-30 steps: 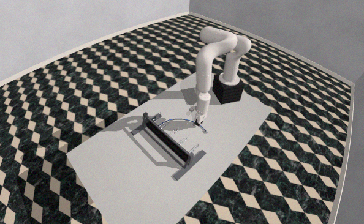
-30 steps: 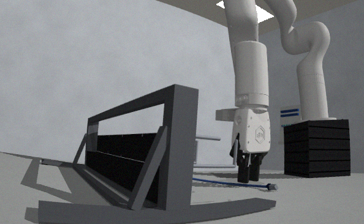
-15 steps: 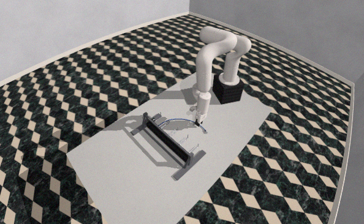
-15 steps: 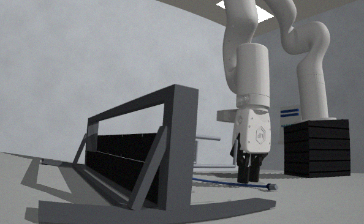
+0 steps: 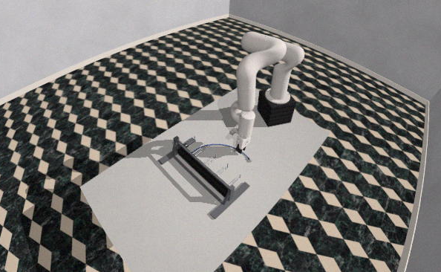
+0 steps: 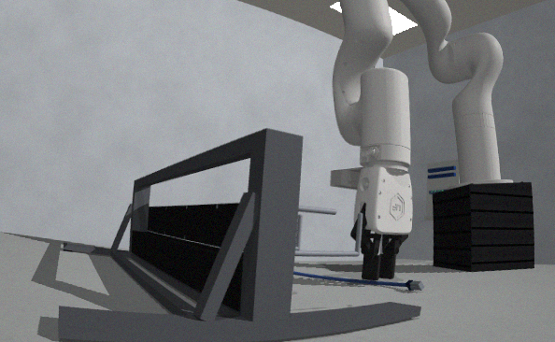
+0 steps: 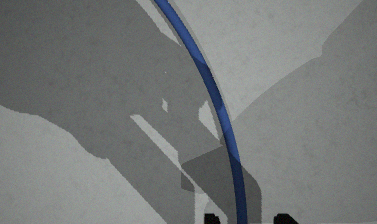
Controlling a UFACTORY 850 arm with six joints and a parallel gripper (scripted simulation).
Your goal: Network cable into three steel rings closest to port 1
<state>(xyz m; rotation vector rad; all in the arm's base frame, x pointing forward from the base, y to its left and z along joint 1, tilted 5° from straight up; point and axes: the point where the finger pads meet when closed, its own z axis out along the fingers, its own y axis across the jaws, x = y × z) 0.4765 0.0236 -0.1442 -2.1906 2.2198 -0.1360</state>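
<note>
The grey plug is 2 cm ahead of my hand, 8 cm to the left of it and 2 cm below it. Also, from my hand: dark grey rack (30 cm ahead, 7 cm to the right, 4 cm above).
</note>
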